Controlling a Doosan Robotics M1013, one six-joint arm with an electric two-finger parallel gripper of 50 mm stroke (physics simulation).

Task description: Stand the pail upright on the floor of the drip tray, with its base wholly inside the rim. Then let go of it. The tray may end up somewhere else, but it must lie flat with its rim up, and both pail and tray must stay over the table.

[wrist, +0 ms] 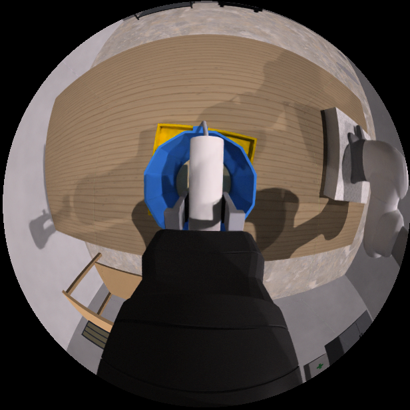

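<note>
The blue pail [160, 172] hangs upright below my gripper, its open mouth facing me. A white cylindrical grip on its handle crosses the mouth. My gripper [204, 200] is shut on this white grip, one finger on each side. The yellow drip tray [172, 131] lies flat on the table with its rim up, beneath the pail; its far edge and far corners show past the pail, and a bit of it shows at the near left. The pail hides most of the tray and its own base, so I cannot tell the gap between base and tray floor.
The wooden table [200, 75] spans the view. A grey stone-like block [345, 175] stands at its right end, with a pale robot arm [382, 165] beside it. A wooden frame [82, 275] stands off the table at the lower left. Shadows fall on both sides of the pail.
</note>
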